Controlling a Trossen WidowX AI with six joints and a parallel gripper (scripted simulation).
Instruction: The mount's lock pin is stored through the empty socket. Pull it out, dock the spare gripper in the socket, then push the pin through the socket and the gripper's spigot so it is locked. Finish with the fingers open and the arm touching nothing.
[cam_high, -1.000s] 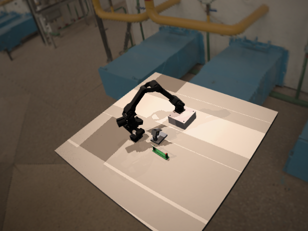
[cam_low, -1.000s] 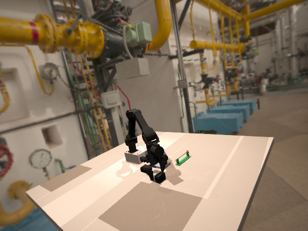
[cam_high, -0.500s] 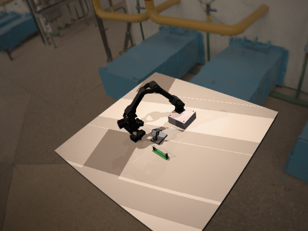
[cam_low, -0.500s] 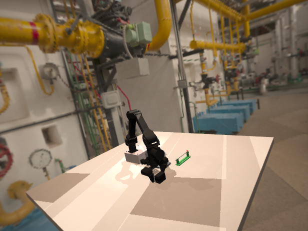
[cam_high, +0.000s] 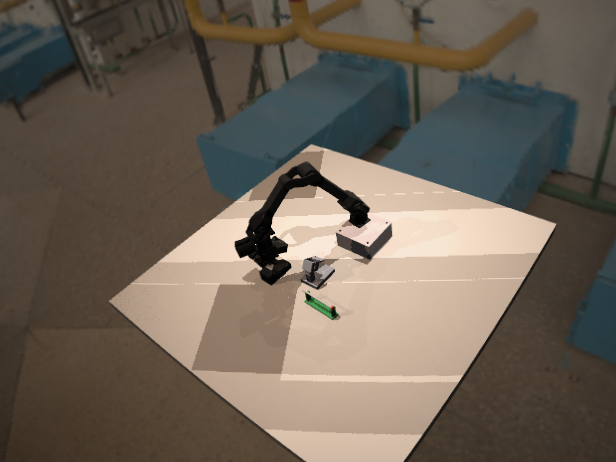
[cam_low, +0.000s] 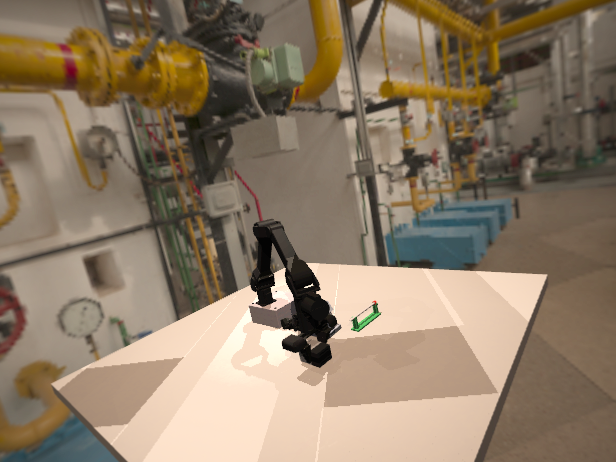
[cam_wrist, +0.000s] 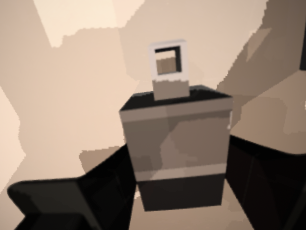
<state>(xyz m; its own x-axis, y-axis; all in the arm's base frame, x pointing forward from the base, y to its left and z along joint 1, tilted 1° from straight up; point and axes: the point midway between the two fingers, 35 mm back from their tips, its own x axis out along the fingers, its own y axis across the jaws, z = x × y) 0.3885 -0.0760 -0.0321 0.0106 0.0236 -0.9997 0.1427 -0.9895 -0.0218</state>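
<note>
Right now the grey mount is 130 mm to the left of my gripper tip, 110 mm behind it and 50 mm above it. Round my gripper tip: green cradle 260 mm to the left, 30 mm behind, 20 mm above; then spare gripper 20 mm above, 10 mm behind.
</note>
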